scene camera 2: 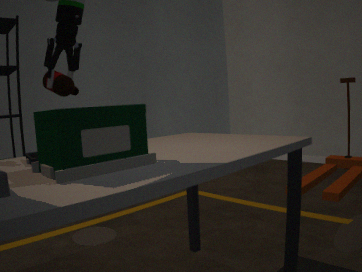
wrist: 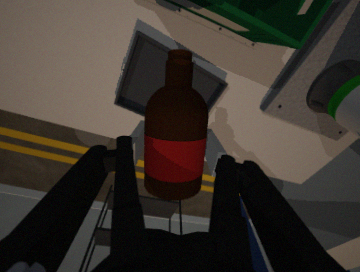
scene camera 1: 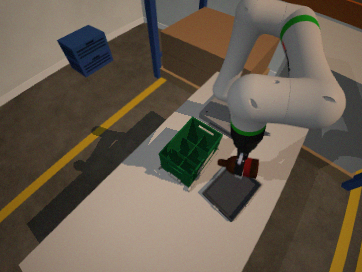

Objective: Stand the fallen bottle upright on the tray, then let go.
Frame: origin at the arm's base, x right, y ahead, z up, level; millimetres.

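Seen in the pictures: gripper, between the fingertips: (scene camera 2: 59, 88) (wrist: 175, 134); arm's base, origin of its link: (wrist: 333, 87).
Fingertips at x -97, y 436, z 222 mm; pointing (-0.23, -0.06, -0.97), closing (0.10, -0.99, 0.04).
Offsets run from my fingertips to a thing's middle. "pt": to the spot under its first point.
A brown bottle with a red label @[dx +21, dy +4, dz +8 mm] (scene camera 1: 230, 164) (scene camera 2: 63, 85) (wrist: 176, 117) hangs in the air, lying nearly level, its neck a little lower than its base in the scene camera 2 view. My gripper (scene camera 1: 240, 166) (scene camera 2: 61, 78) (wrist: 175, 134) is shut on the bottle around its label part, one finger on each side. In the scene camera 1 view the neck points left, towards the crate. The dark grey tray @[pt dx -38, dy +36, dz -251 mm] (scene camera 1: 230, 195) (wrist: 141, 72) lies on the table below; the bottle overlaps part of it in the wrist view and does not touch it.
A green crate with compartments @[dx +242, dy -35, dz -168 mm] (scene camera 1: 174, 169) (scene camera 2: 60, 140) (wrist: 280, 31) stands on the table beside the tray. The arm's grey base plate (scene camera 1: 214, 111) is behind it. A large brown box (scene camera 1: 200, 32) and a blue box (scene camera 1: 87, 50) stand beyond the table.
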